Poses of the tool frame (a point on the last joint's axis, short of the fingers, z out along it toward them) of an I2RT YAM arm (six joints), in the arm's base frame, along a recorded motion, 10 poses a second.
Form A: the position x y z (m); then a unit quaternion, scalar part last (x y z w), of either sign.
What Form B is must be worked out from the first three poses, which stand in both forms.
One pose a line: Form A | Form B
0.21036 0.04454 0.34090 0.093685 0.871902 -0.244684 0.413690 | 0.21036 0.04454 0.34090 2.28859 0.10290 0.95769 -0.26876
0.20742 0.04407 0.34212 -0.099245 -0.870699 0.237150 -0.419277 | 0.20742 0.04407 0.34212 2.27629 0.10932 0.95907 -0.26122
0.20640 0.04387 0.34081 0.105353 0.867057 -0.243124 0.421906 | 0.20640 0.04387 0.34081 2.27050 0.11620 0.95634 -0.26816
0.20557 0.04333 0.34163 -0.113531 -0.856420 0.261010 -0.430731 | 0.20557 0.04333 0.34163 2.25099 0.12580 0.94896 -0.28921
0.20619 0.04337 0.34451 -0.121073 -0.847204 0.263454 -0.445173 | 0.20619 0.04337 0.34451 2.21886 0.13521 0.94613 -0.29422
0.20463 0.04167 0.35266 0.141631 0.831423 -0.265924 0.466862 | 0.20463 0.04167 0.35266 2.17011 0.16016 0.94017 -0.30071
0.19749 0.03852 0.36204 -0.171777 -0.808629 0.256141 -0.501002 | 0.19749 0.03852 0.36204 2.09208 0.19848 0.93435 -0.29596
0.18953 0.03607 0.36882 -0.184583 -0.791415 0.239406 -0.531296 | 0.18953 0.03607 0.36882 2.02133 0.21788 0.93417 -0.28259
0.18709 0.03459 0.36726 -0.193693 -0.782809 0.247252 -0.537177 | 0.18709 0.03459 0.36726 2.00742 0.22964 0.92808 -0.29314
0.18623 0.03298 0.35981 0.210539 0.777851 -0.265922 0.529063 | 0.18623 0.03298 0.35981 2.02660 0.24811 0.91665 -0.31337
